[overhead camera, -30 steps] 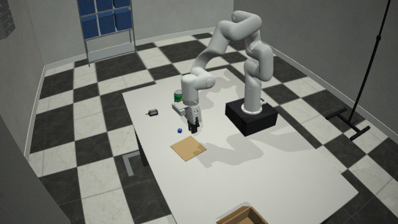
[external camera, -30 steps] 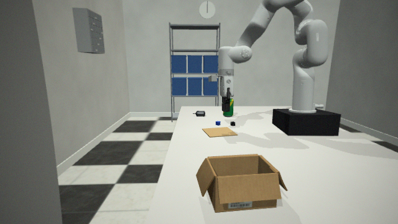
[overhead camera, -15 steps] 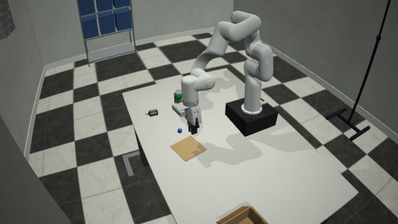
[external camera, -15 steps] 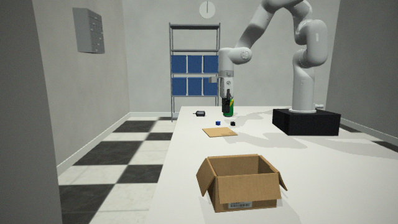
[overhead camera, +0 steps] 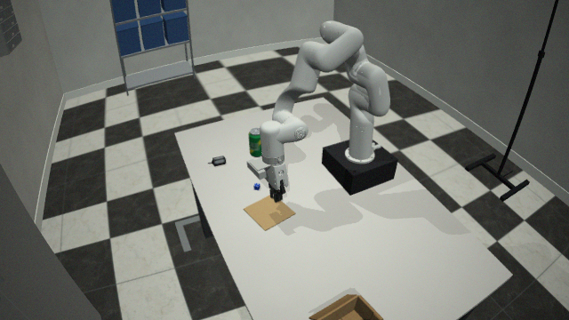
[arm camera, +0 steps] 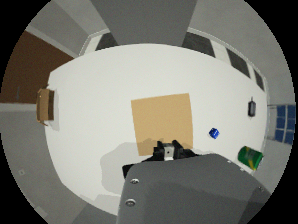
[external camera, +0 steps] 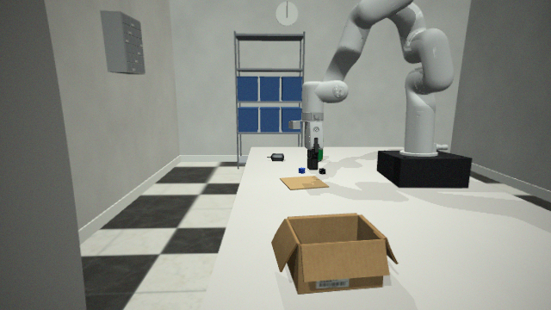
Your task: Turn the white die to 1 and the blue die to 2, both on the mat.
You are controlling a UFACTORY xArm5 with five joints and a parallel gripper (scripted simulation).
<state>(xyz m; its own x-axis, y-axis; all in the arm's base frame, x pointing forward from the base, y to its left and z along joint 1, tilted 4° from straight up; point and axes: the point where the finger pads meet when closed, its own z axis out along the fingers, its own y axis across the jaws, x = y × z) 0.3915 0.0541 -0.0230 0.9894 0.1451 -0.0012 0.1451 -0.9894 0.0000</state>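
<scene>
My gripper is now 7 cm above the tan mat, 3 cm short of it and 1 cm to the right of it. Round my hand: blue die 13 cm to the right, 6 cm below, 3 cm ahead; then black die 13 cm to the right, 6 cm below, 5 cm behind; then white die 1 cm below.
</scene>
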